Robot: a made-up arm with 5 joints. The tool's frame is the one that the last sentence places. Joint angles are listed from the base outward.
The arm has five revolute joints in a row. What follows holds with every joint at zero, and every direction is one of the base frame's.
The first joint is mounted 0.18 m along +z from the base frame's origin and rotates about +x.
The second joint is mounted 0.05 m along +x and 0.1 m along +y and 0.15 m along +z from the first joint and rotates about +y.
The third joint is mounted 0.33 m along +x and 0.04 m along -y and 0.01 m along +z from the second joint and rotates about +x.
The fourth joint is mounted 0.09 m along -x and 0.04 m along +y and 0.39 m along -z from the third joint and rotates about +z.
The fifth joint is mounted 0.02 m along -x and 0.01 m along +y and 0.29 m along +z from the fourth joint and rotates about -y.
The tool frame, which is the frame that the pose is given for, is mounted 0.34 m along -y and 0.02 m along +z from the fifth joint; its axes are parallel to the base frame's.
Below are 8 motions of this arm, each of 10 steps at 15 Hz.
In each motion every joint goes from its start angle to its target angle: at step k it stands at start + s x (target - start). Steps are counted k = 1, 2, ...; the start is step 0. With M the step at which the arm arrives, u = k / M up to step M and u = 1 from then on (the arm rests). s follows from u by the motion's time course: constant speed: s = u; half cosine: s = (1 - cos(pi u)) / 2; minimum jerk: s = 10 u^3 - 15 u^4 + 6 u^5.
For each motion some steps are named. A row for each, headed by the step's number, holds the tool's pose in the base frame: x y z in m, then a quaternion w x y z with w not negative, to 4 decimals.
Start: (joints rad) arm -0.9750 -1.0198 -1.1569 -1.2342 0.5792
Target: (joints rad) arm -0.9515 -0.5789 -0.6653 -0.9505 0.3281
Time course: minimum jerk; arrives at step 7
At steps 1, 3, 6, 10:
1: -0.0050 0.0548 0.2572 0.0770 -0.4117 -0.8918 -0.1708
3: -0.0156 0.0646 0.2852 0.2381 -0.4661 -0.8351 -0.1691
6: -0.0026 0.0675 0.3396 0.4973 -0.5230 -0.6677 -0.1827
10: -0.0013 0.0670 0.3414 0.5062 -0.5240 -0.6599 -0.1836

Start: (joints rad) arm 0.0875 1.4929 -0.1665 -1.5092 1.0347
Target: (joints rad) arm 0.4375 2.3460 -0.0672 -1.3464 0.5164
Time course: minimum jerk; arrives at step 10
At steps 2, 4, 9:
2: -0.0392 0.0721 0.4285 0.7526 -0.6271 0.1485 -0.1350
4: -0.0123 0.0335 0.4477 0.7523 -0.5841 0.2914 -0.0897
9: 0.0595 -0.0651 0.4406 0.6189 -0.4996 0.6020 0.0701

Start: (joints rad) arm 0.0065 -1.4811 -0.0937 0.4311 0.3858
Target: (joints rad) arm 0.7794 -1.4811 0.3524 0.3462 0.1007
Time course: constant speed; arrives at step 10
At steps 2, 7, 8, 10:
2: 0.1508 -0.2891 0.6304 0.6121 -0.0648 -0.7806 0.1088
7: 0.2080 -0.4112 0.4855 0.6247 0.1492 -0.7665 0.0041
8: 0.2190 -0.4271 0.4537 0.6194 0.1915 -0.7612 -0.0141
10: 0.2401 -0.4504 0.3894 0.6014 0.2742 -0.7489 -0.0474

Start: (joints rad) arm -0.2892 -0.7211 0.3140 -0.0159 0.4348
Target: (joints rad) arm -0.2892 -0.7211 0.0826 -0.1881 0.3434
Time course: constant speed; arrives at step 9
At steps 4, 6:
4: 0.2723 -0.1449 0.4034 0.8527 -0.0116 -0.5202 0.0472
6: 0.2539 -0.1484 0.4072 0.8560 -0.0340 -0.5152 0.0241

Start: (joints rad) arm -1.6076 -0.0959 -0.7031 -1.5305 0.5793
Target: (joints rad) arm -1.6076 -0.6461 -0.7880 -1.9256 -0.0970
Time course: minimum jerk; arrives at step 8
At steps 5, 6, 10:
5: 0.0534 -0.0177 0.0739 0.2647 -0.3862 -0.8587 -0.2083
6: 0.0823 -0.0248 0.0629 0.3136 -0.3050 -0.8717 -0.2207
10: 0.1008 -0.0268 0.0567 0.3441 -0.2549 -0.8755 -0.2240

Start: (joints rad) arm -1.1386 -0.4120 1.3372 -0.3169 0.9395
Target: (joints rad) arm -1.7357 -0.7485 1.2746 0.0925 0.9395
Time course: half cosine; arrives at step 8
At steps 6, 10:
6: 0.4035 0.0581 0.1131 0.8039 0.0087 -0.4451 0.3944
10: 0.4225 0.0825 0.1063 0.7857 -0.0065 -0.4147 0.4590

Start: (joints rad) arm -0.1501 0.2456 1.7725 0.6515 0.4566
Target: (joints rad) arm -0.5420 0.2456 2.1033 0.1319 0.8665
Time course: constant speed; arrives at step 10
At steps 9, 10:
9: 0.2587 0.1869 -0.0511 0.6390 0.6209 -0.3127 -0.3292
10: 0.2431 0.1901 -0.0531 0.6389 0.6041 -0.3132 -0.3588

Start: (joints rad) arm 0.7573 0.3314 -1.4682 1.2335 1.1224
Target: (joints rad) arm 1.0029 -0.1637 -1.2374 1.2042 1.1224
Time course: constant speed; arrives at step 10
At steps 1, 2, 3, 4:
1: 0.5960 -0.1015 0.2199 0.7116 0.1498 -0.1677 0.6656
2: 0.5970 -0.1225 0.2335 0.7188 0.1521 -0.1978 0.6489
3: 0.5969 -0.1442 0.2461 0.7252 0.1544 -0.2276 0.6312
4: 0.5955 -0.1665 0.2576 0.7307 0.1567 -0.2571 0.6127

